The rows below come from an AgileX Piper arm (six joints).
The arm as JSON. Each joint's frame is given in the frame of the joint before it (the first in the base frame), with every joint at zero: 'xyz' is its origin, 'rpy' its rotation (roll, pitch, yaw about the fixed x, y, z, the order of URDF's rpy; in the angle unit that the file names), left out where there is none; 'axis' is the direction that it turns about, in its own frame. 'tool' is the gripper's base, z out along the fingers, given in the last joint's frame.
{
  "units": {
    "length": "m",
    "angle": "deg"
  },
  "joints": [
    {
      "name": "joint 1",
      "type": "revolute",
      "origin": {
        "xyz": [
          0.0,
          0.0,
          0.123
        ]
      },
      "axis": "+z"
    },
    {
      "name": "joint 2",
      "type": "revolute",
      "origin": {
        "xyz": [
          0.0,
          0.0,
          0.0
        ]
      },
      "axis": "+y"
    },
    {
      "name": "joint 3",
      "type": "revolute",
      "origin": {
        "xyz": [
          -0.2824,
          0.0,
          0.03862
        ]
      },
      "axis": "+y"
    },
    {
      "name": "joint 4",
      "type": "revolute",
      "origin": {
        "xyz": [
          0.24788,
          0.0,
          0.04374
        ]
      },
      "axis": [
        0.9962,
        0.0,
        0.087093
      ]
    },
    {
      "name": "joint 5",
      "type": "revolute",
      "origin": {
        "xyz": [
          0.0,
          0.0,
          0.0
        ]
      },
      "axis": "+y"
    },
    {
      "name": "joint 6",
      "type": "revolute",
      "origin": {
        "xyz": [
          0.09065,
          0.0,
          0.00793
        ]
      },
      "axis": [
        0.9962,
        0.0,
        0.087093
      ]
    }
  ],
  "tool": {
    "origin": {
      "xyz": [
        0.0,
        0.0,
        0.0
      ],
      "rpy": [
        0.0,
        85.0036,
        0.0
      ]
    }
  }
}
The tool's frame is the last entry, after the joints.
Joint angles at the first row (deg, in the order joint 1, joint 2, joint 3, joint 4, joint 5, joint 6):
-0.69 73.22 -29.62 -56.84 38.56 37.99
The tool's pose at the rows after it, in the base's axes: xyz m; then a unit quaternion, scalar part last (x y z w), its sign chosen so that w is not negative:
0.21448, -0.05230, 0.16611, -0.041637, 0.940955, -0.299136, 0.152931
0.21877, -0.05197, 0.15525, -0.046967, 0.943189, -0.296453, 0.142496
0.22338, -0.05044, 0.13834, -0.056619, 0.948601, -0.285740, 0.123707
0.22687, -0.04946, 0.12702, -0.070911, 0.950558, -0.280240, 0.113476
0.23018, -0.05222, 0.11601, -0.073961, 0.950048, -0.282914, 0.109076
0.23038, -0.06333, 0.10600, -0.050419, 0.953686, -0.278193, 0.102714
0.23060, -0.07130, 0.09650, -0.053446, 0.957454, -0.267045, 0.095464
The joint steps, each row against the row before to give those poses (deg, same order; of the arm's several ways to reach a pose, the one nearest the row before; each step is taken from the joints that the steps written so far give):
0.00 9.34 0.00 -5.90 -0.63 6.36
0.00 3.04 0.00 -1.83 -1.03 2.23
0.00 4.35 0.00 -1.44 -1.84 2.01
0.00 2.98 -0.06 -2.00 -1.43 1.37
-0.63 3.10 0.00 -4.53 -0.91 4.35
-3.03 2.58 -0.06 -3.26 -1.55 4.02
-2.58 2.23 -0.05 -2.98 -2.41 1.09

